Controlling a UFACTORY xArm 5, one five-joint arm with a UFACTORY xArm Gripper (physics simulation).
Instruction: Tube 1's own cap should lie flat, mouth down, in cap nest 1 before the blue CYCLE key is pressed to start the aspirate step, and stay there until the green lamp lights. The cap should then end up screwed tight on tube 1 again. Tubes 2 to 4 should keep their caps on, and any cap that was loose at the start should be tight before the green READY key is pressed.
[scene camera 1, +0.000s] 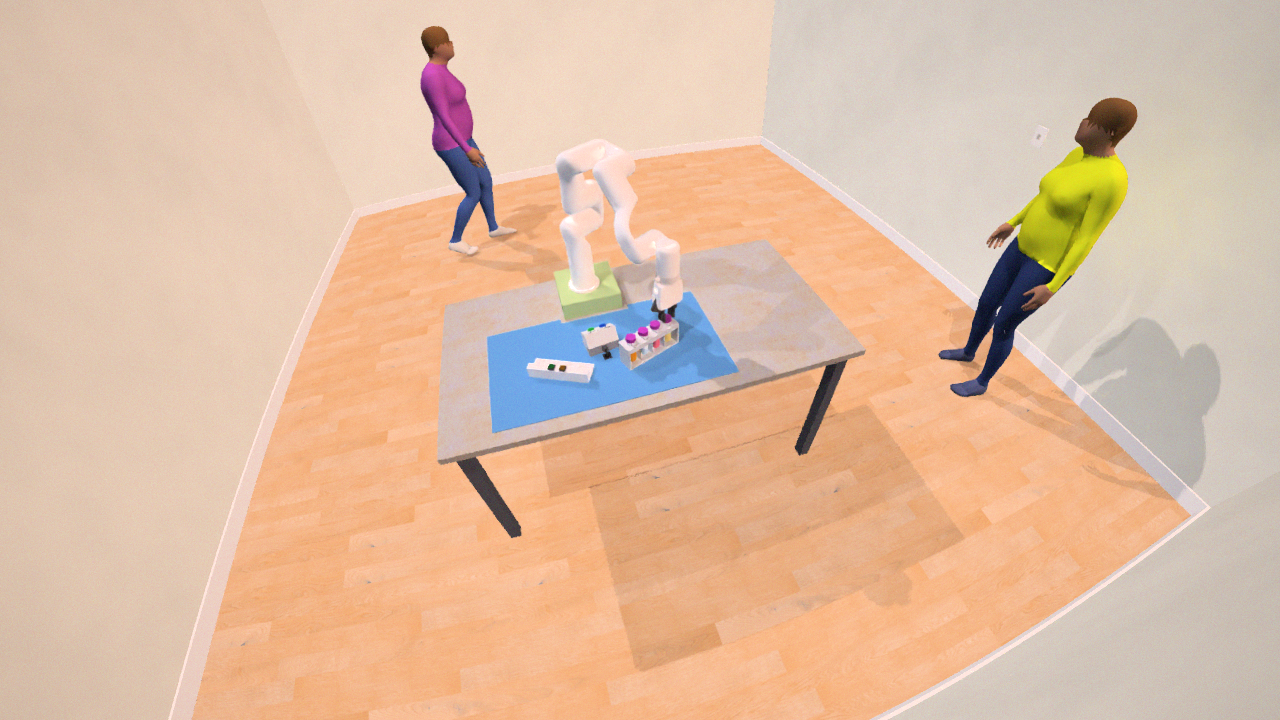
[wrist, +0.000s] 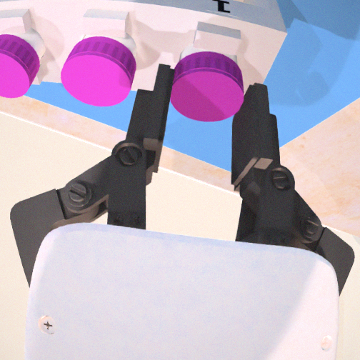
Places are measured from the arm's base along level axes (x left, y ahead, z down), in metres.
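Pixels of known places: gripper, fingertip midpoint: (scene camera 1: 666, 317); arm's base, link origin: (scene camera 1: 584, 284).
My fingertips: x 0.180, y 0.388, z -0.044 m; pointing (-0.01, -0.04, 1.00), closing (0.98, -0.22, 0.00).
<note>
For each thing: its middle in the pictures, then the offset to it from my fingertips. "spot": a spot on its surface instead. Level surfaces: height alone.
- white rack, surface spot: (scene camera 1: 625, 354) spot: dx -0.181, dy +0.051, dz +0.053 m
- white box, body centre: (scene camera 1: 599, 336) dx -0.222, dy -0.099, dz +0.075 m
- green key, body centre: (scene camera 1: 591, 329) dx -0.245, dy -0.121, dz +0.053 m
- blue key, body centre: (scene camera 1: 602, 326) dx -0.200, dy -0.121, dz +0.053 m
- long white block, body centre: (scene camera 1: 560, 366) dx -0.395, dy -0.034, dz +0.090 m
- blue mat, surface height: dz +0.117 m
- small black item, surface spot: (scene camera 1: 606, 354) spot: dx -0.226, dy -0.029, dz +0.105 m
- grey table, surface height: dz +0.120 m
My gripper (scene camera 1: 665, 316) (wrist: 206, 92) is shut on the magenta cap (wrist: 207, 97) of the end tube at the right end of the white rack (scene camera 1: 625, 354) (wrist: 150, 30). A finger stands on each side of the cap, which sits on its tube. A black mark like a 1 shows beside this tube in the wrist view. Three more magenta caps (scene camera 1: 631, 338) (scene camera 1: 642, 331) (scene camera 1: 655, 325) sit on the other tubes. A white box (scene camera 1: 599, 340) carries a green key (scene camera 1: 590, 330) and a blue key (scene camera 1: 602, 325). Cap nest 1 cannot be made out. Whether any cap is loose cannot be told.
A long white block (scene camera 1: 575, 372) with a dark green and a brown spot lies on the blue mat (scene camera 1: 519, 402), left of the rack. A small black item (scene camera 1: 606, 354) is in front of the key box. Two people (scene camera 1: 447, 107) (scene camera 1: 1074, 214) stand away from the grey table (scene camera 1: 787, 304).
</note>
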